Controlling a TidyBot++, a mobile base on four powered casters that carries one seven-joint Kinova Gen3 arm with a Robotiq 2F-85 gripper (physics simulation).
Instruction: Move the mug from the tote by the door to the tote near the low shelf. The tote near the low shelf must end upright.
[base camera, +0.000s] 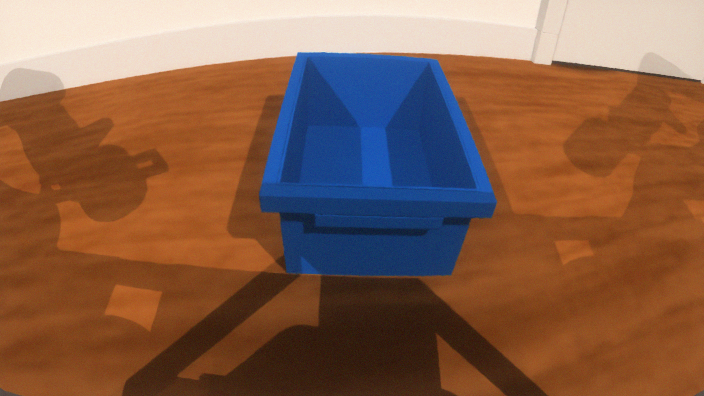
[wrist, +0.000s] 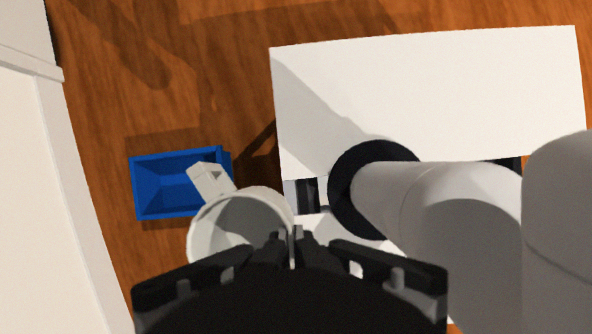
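Seen in the pictures: gripper, fingertip midpoint: (wrist: 291, 236); arm's base at its link origin: (wrist: 379, 190).
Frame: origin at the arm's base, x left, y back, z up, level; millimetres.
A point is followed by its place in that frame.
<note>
The white mug (wrist: 240, 222) {x 1, y -187, z 107 mm} is held by its wall between the fingertips of my gripper (wrist: 291, 236) {x 2, y -129, z 162 mm} in the wrist view. The gripper is shut on it, and the mug's handle points up and left. The mug hangs high above the floor, and its lower part is partly hidden by the fingers. The blue tote (base camera: 370, 252) {x -27, y -363, z -359 mm} (wrist: 134, 190) {x -22, y -642, z -277 mm} by the door stands upright on the floor, its inside empty. In the wrist view the handle overlaps the tote's right part. The tote near the low shelf does not show in either view.
The white top of my base (wrist: 450, 90) {x -150, y 140, z -14 mm} and the arm's links (wrist: 460, 225) {x -11, y -25, z 208 mm} fill the right of the wrist view. A white wall with a baseboard (base camera: 350, 35) {x -1, y -938, z -353 mm} runs behind the tote. A door (base camera: 635, 30) {x -812, y -1087, z -259 mm} stands at the back right. Shadows lie on the wooden floor (base camera: 200, 225) {x 168, y -421, z -397 mm}.
</note>
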